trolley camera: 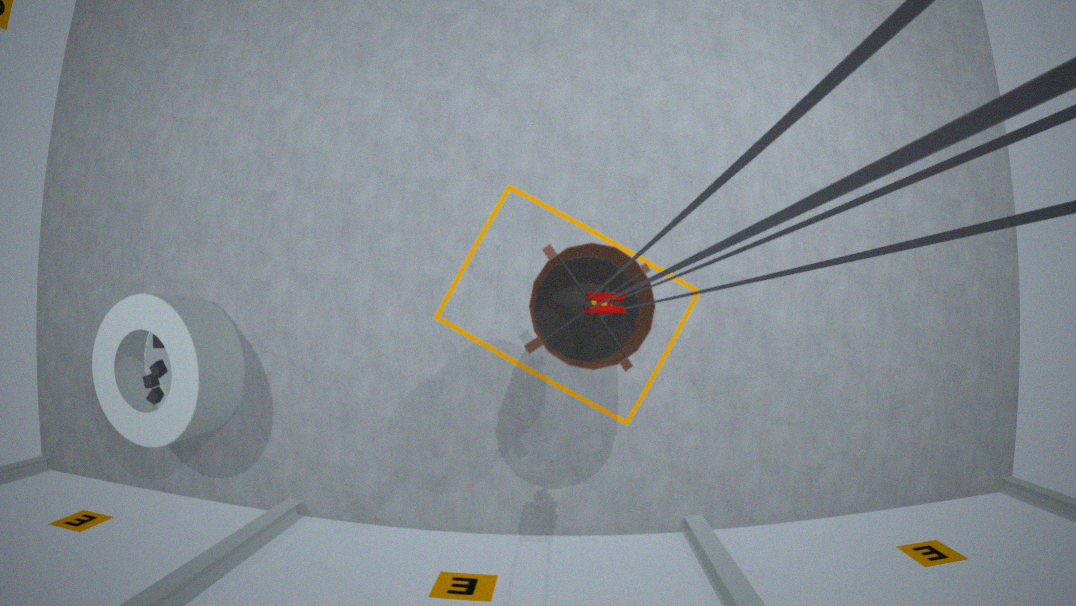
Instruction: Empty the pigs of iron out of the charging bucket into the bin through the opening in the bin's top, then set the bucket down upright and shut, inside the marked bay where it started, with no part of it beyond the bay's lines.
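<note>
The charging bucket [573, 332], round with a brown rim, a dark inside and short lugs round it, hangs upright from my red hook block [606, 302] on thin sling legs. Its shadow lies apart from it, so it is off the floor. In the view it overlaps the upper right line of the marked bay [473, 252], a yellow rectangle. No pigs can be made out inside it; its underside is hidden. The pale round bin [185, 370] stands at the left, and several dark pigs of iron [158, 368] show through its top opening.
Wire ropes [790, 124] run from the hook block to the upper right. A white wall with grey posts [225, 553] [719, 557] and yellow signs [463, 586] [932, 552] runs along the bottom of the view. Grey floor lies between the bin and the bay.
</note>
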